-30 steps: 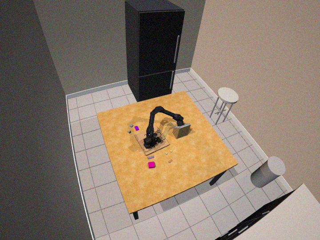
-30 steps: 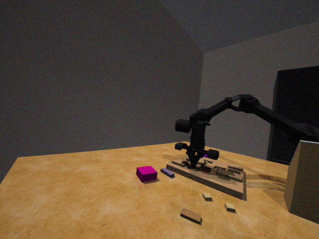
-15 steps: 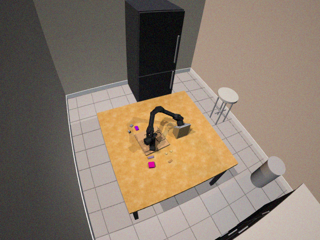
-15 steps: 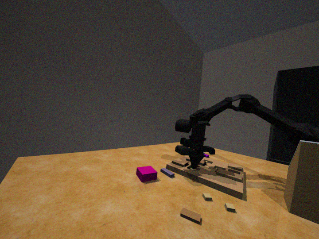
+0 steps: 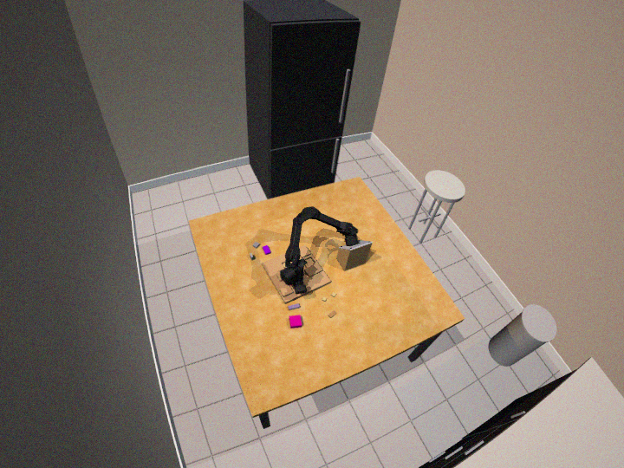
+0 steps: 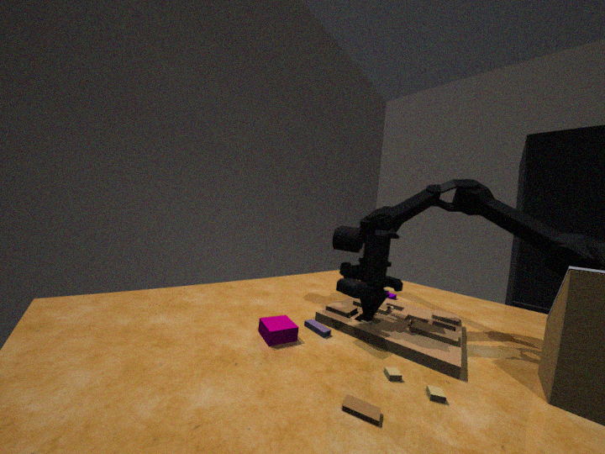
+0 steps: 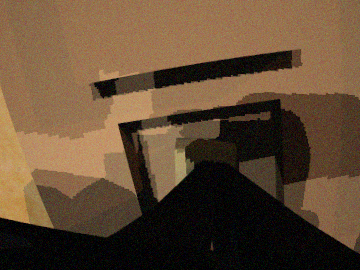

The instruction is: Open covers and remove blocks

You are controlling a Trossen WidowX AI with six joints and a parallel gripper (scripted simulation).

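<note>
My gripper tip is now 110 mm to the right of the lavender block, 60 mm short of it and 10 mm above it. Also, from my gripper tip: purple block 310 mm to the right, 60 mm ahead, 10 mm below; magenta block 200 mm to the left, 90 mm ahead, 10 mm below.
</note>
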